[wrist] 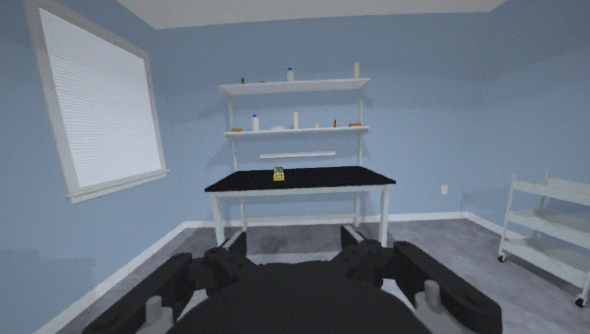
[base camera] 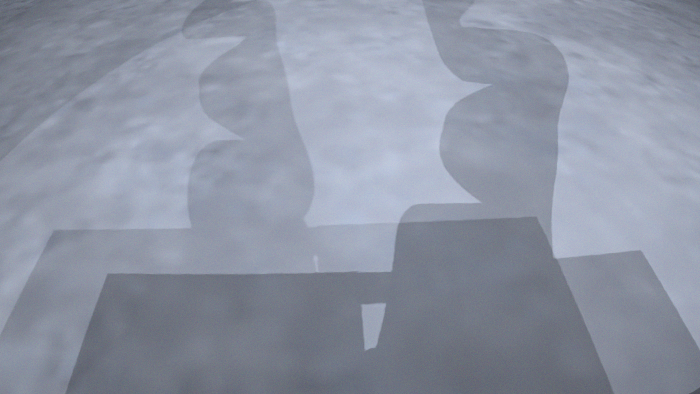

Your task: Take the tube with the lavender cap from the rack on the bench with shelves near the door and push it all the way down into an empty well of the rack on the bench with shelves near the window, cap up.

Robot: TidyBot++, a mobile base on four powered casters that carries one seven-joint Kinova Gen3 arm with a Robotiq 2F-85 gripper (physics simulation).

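Places are measured from the arm's base along level axes (x ahead, y left, z up), in centimetres.
Where they show: gripper, between the fingertips: (wrist: 293,239).
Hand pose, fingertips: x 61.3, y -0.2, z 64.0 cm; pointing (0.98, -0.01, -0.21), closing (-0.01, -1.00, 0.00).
Note:
After its pixels a point has its place.
A small yellow rack (wrist: 278,176) {y 11.0, x 196.2, z 40.0 cm} stands on the black top of the bench with shelves (wrist: 332,178) {y -36.8, x 192.6, z 36.5 cm}, left of its middle, in the wrist view. The window (wrist: 102,105) {y 150.2, x 191.8, z 107.1 cm} is on the wall to the left of this bench. Small red and green caps show at the top of the rack; it is too small to tell its wells or whether one cap is lavender. The other rack and bench do not show. My gripper (wrist: 293,239) {y -0.2, x 61.3, z 64.0 cm} is open and empty, in the lower part of the wrist view, well away from the bench.
Two white shelves (wrist: 300,86) {y -14.5, x 233.6, z 126.0 cm} with bottles and small items are above the bench. A white three-tier cart (wrist: 507,215) {y -177.0, x 167.2, z 3.5 cm} stands at the right. Blue walls meet the grey floor behind the bench. The base camera shows grey floor (base camera: 370,125) {y -6.3, x 61.7, z -39.7 cm} with shadows across it.

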